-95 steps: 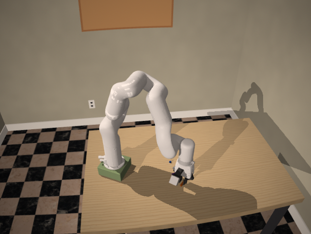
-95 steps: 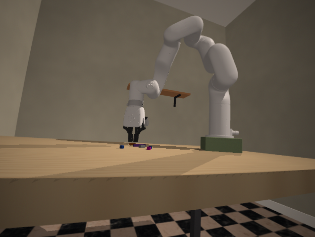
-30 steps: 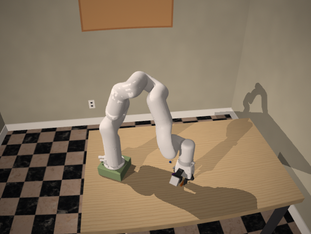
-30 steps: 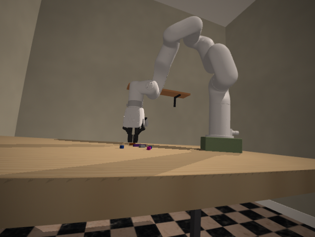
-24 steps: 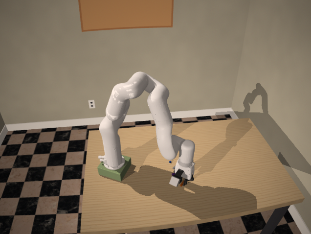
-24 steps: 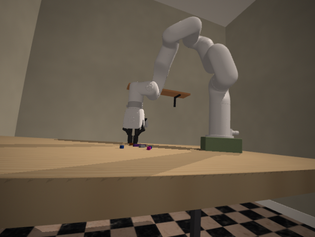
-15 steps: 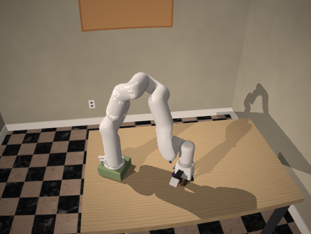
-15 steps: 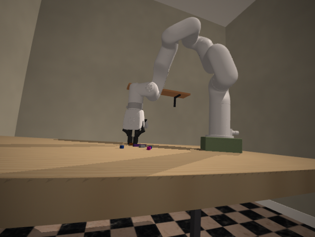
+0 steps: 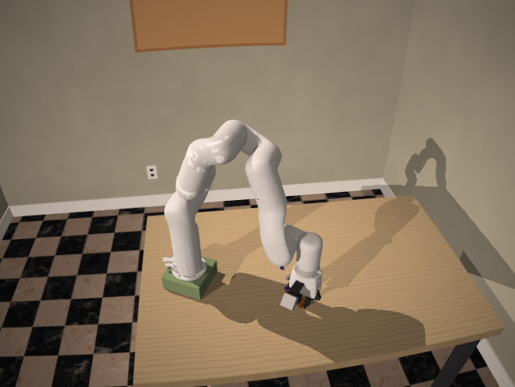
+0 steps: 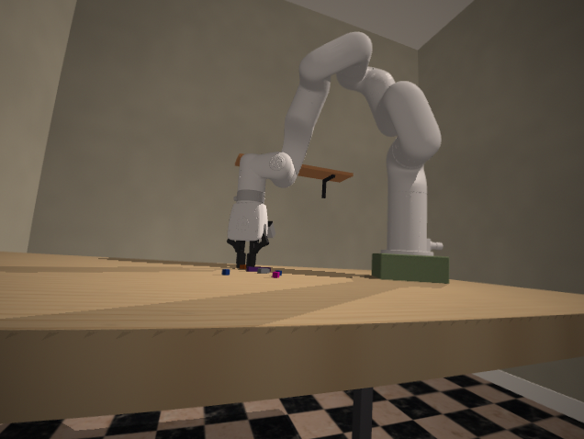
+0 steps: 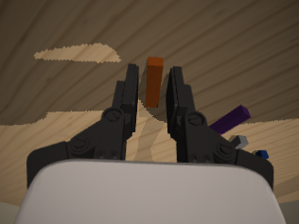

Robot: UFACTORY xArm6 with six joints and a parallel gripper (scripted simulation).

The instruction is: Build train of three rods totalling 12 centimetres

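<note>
Now: hand 2 cm above the orange rod. The rest, counted from my hand: grey rod: 13 cm to the left, 3 cm behind, 2 cm below; then magenta rod: 22 cm to the left, 5 cm behind, 2 cm below; then purple rod: 8 cm to the left, 3 cm behind, 2 cm below.
</note>
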